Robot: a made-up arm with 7 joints. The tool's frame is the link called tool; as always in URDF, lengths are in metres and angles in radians. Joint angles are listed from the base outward.
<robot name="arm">
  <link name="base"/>
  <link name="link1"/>
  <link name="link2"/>
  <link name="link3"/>
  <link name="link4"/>
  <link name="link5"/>
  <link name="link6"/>
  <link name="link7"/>
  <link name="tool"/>
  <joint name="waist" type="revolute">
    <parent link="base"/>
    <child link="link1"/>
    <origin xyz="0 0 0.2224" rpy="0 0 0"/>
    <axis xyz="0 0 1"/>
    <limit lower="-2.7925" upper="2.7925"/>
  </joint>
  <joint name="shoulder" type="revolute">
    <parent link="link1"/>
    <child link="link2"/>
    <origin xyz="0 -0.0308 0.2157" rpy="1.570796 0 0"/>
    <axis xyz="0 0 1"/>
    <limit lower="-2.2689" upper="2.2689"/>
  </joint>
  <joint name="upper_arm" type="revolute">
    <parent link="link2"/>
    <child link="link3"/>
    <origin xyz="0 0.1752 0.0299" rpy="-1.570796 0 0"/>
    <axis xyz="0 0 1"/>
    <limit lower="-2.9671" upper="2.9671"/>
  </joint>
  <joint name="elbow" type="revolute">
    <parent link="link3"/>
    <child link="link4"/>
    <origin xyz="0.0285 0.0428 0.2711" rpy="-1.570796 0 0"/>
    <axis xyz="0 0 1"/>
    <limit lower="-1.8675" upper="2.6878"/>
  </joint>
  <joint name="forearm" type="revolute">
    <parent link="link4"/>
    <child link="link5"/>
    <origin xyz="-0.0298 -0.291 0.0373" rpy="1.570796 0 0"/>
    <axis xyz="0 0 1"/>
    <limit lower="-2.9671" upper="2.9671"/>
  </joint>
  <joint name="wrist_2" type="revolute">
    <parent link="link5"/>
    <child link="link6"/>
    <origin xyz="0 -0.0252 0.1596" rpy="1.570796 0 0"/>
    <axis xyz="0 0 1"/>
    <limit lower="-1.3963" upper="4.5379"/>
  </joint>
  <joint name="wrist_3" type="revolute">
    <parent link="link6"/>
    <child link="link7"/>
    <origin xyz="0.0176 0.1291 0.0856" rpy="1.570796 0 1.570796"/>
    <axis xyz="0 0 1"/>
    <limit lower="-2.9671" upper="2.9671"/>
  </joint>
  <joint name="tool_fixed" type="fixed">
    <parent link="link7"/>
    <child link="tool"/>
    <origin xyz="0 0 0" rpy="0 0 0"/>
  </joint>
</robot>
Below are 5 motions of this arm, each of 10 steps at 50 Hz.
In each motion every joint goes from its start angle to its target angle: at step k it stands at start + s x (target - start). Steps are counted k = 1, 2, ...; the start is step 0. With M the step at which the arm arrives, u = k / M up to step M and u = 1 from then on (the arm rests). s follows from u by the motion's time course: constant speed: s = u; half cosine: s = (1 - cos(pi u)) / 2; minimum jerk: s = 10 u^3 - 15 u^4 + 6 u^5.
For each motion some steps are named. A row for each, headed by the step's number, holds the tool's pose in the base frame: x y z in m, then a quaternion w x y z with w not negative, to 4 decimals.
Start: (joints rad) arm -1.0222 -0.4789 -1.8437 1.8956 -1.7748 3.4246 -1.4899
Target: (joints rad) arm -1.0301 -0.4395 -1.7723 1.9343 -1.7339 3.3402 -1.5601
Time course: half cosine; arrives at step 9
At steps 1, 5, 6, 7, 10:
1: -0.2773 -0.4057 0.8719 0.4661 0.5764 0.6619 -0.1110
5: -0.2779 -0.4081 0.8605 0.4761 0.5654 0.6614 -0.1271
6: -0.2779 -0.4088 0.8572 0.4789 0.5623 0.6612 -0.1318
7: -0.2778 -0.4094 0.8546 0.4811 0.5598 0.6609 -0.1356
10: -0.2777 -0.4100 0.8523 0.4829 0.5577 0.6606 -0.1389

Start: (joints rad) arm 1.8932 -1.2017 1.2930 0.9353 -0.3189 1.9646 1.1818
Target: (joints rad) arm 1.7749 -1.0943 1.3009 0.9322 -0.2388 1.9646 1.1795
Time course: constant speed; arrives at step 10
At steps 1, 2, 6, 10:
1: -0.4248 0.7071 0.6972 0.6240 -0.5830 -0.1356 0.5024
2: -0.4155 0.7094 0.7047 0.6282 -0.5811 -0.1307 0.5005
6: -0.3782 0.7169 0.7344 0.6448 -0.5733 -0.1117 0.4929
10: -0.3411 0.7212 0.7636 0.6610 -0.5648 -0.0935 0.4850

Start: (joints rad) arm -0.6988 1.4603 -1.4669 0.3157 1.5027 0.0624 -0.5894
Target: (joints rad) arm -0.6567 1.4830 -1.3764 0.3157 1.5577 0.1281 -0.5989
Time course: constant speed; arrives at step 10
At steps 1, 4, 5, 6, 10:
1: -0.9486 0.3533 0.6561 0.4646 0.0337 0.0092 0.8848
4: -0.9518 0.3444 0.6562 0.4584 0.0223 0.0304 0.8879
5: -0.9528 0.3414 0.6563 0.4562 0.0184 0.0374 0.8889
6: -0.9538 0.3385 0.6563 0.4539 0.0145 0.0444 0.8898
10: -0.9576 0.3268 0.6563 0.4442 -0.0015 0.0721 0.8930

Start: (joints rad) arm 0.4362 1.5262 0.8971 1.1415 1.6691 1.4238 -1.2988
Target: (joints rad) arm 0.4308 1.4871 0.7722 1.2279 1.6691 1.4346 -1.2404
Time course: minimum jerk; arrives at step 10
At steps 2, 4, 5, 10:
2: -0.6272 0.0550 0.8114 0.4193 0.1974 -0.4753 -0.7479
4: -0.6089 0.0535 0.8298 0.4244 0.1793 -0.4631 -0.7571
5: -0.5956 0.0521 0.8422 0.4281 0.1665 -0.4542 -0.7633
10: -0.5580 0.0470 0.8744 0.4383 0.1314 -0.4287 -0.7790

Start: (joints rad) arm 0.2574 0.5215 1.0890 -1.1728 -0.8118 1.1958 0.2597
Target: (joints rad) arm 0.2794 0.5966 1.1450 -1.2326 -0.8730 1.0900 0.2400
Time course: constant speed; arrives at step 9
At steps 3, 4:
3: -0.3621 -0.6043 0.6725 0.5075 0.3705 0.3611 -0.6891
4: -0.3590 -0.6076 0.6670 0.5123 0.3667 0.3628 -0.6866

